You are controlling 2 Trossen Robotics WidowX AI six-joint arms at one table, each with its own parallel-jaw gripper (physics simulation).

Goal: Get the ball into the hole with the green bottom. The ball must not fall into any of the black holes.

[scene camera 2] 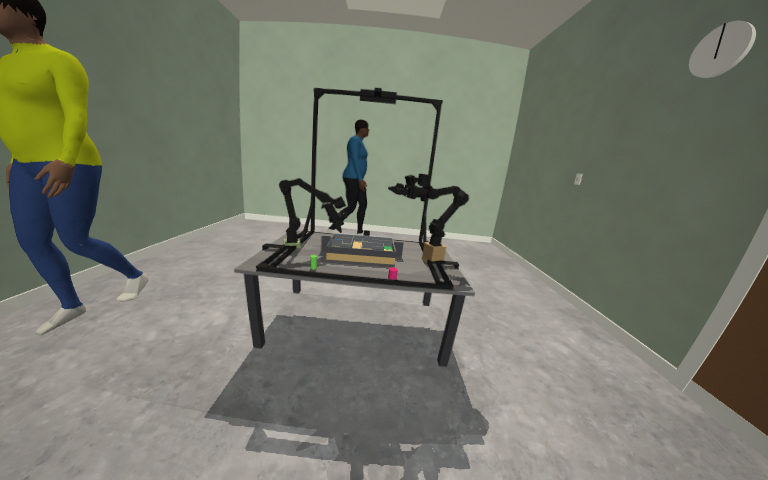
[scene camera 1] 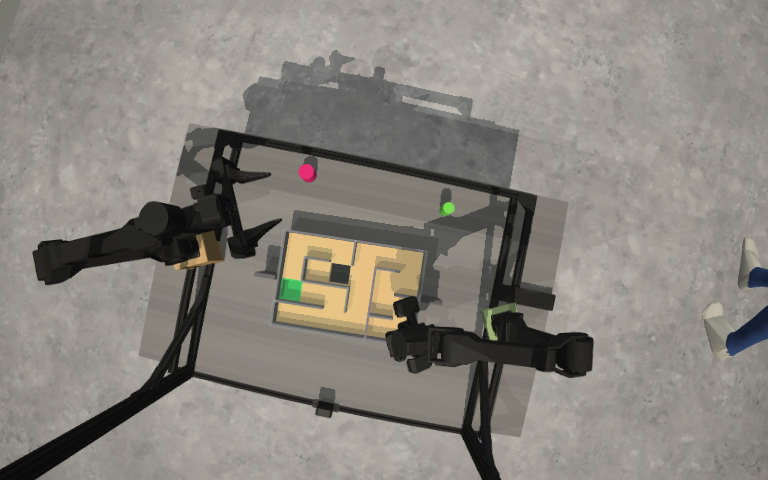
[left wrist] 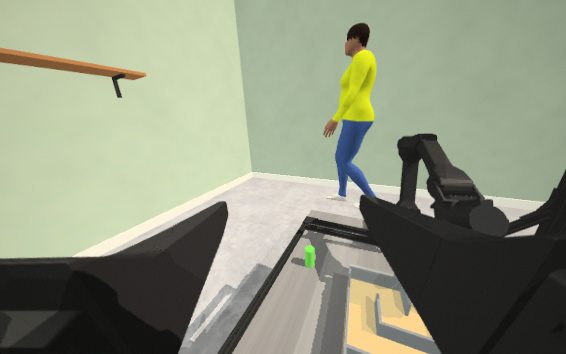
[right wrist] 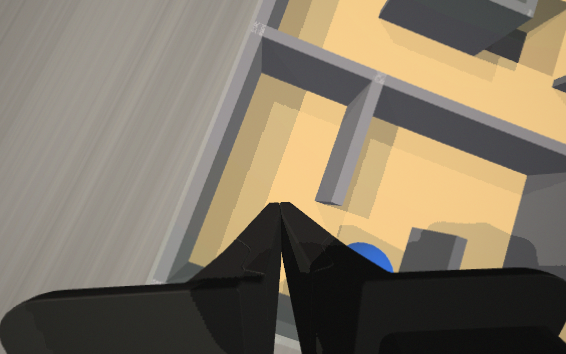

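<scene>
The walled maze board [scene camera 1: 362, 283] [scene camera 2: 360, 258] lies mid-table. Its green-bottomed hole [scene camera 1: 291, 289] [scene camera 2: 387, 248] is at its left edge in scene camera 1, with a black hole [scene camera 1: 339, 273] right of it. The blue ball [right wrist: 371, 256] is on the maze floor between the ends of two short inner walls, partly hidden behind a right finger in the right wrist view; it does not show in scene camera 1. My right gripper [right wrist: 279, 212] [scene camera 2: 338, 229] is shut and empty, low over the maze beside the ball. My left gripper [scene camera 1: 275, 197] [left wrist: 293, 204] is open and empty, raised beyond the board's left end.
A pink cylinder [scene camera 1: 306, 172] [scene camera 2: 393, 273] and a green cylinder [scene camera 1: 448, 208] [scene camera 2: 313, 262] [left wrist: 310, 256] stand between the board and the frame bar at the top of scene camera 1. A wooden block [scene camera 1: 212, 249] [scene camera 2: 434, 251] is at the left arm's base. Black frame bars surround the area.
</scene>
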